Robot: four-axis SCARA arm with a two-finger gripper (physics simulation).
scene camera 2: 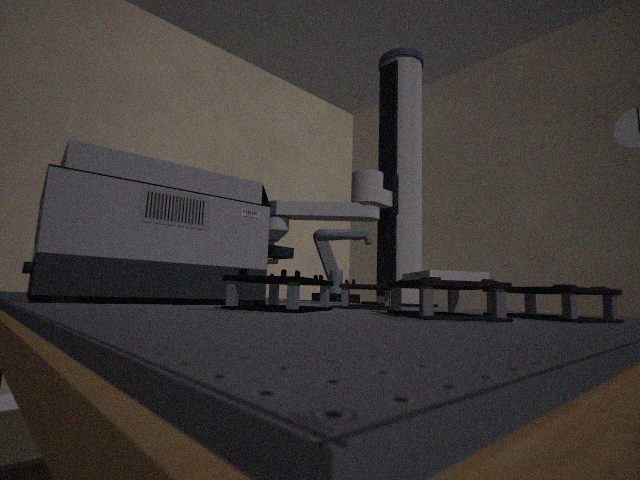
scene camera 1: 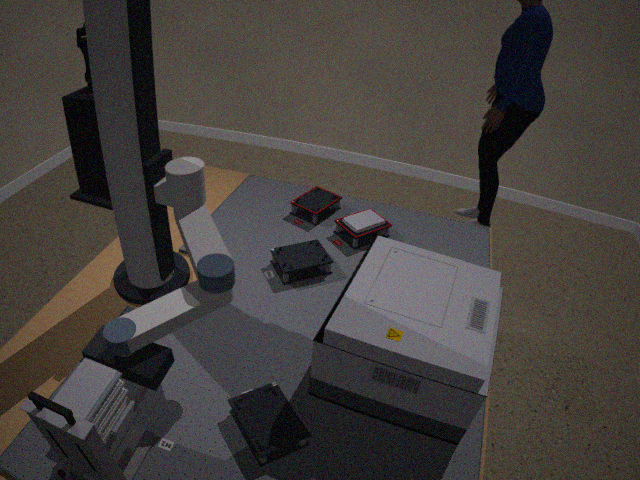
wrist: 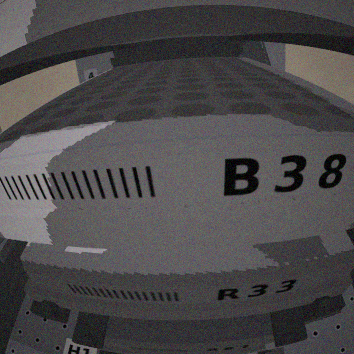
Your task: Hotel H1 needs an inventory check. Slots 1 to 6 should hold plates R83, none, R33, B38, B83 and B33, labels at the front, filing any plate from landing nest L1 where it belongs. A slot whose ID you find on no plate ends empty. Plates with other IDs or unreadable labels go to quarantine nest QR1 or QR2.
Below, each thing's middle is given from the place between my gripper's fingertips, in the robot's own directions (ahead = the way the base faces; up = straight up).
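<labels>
Counted from my hand: plate B83 (wrist: 36, 36), 2 cm to the left, 6 cm above; large grey instrument (scene camera 2: 87, 214), 51 cm to the left, 55 cm ahead, 5 cm below; dark nest N6 (scene camera 1: 264, 416), 22 cm to the left, 29 cm ahead, 10 cm below; landing nest L1 (scene camera 2: 283, 280), 45 cm ahead, 85 cm to the left, 10 cm below.
</labels>
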